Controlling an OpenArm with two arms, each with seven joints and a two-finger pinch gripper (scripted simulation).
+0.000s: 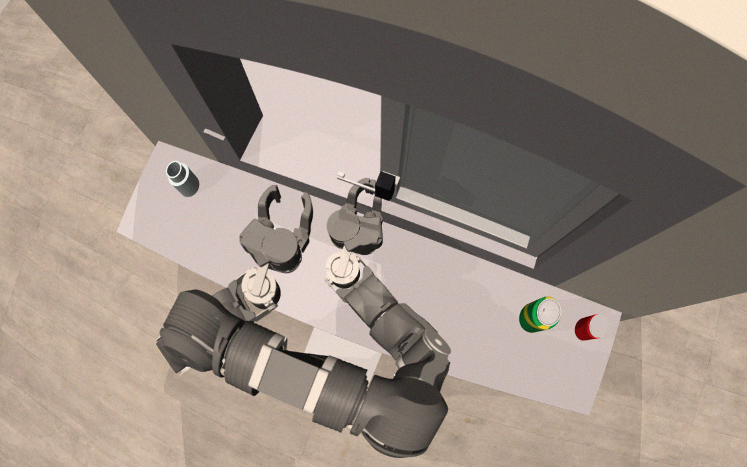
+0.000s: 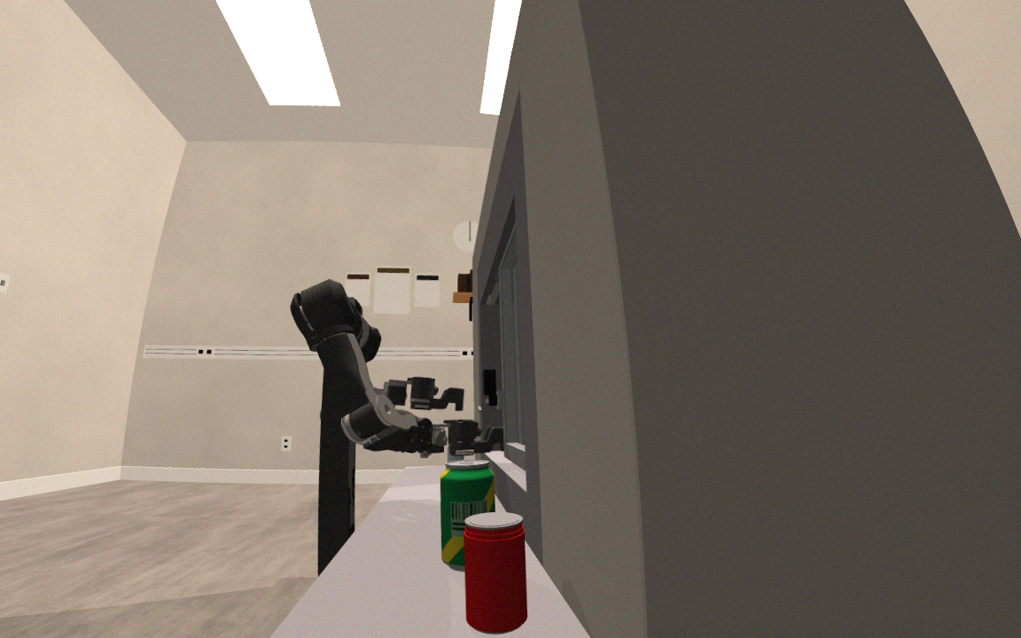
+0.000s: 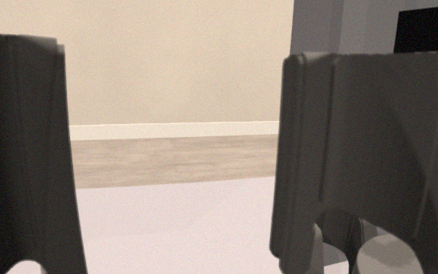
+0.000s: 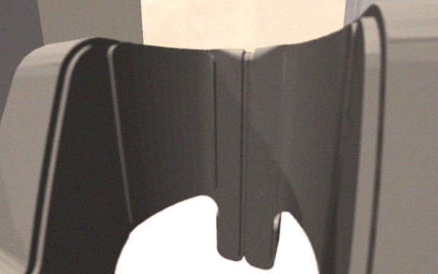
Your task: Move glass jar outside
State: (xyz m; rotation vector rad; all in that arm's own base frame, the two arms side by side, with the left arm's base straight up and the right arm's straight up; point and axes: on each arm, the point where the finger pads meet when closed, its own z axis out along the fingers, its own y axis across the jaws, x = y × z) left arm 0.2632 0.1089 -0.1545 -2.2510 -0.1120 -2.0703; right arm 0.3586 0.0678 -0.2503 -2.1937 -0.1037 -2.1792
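The glass jar lies 310 mm to the left of my left hand and 170 mm below it. Round my left hand: sill 180 mm below, 140 mm to the right, 130 mm ahead; then upright 160 mm ahead, 140 mm to the right, 80 mm above; then black handle 100 mm to the right, 70 mm ahead, 10 mm above.
My right gripper is now 40 mm short of the sill, 40 mm to the left of it and 90 mm above it. The rest, counted from my right hand: upright (60 mm ahead, 40 mm to the right, 180 mm above); black handle (30 mm behind, 110 mm above); glass jar (100 mm behind, 410 mm to the left, 70 mm below).
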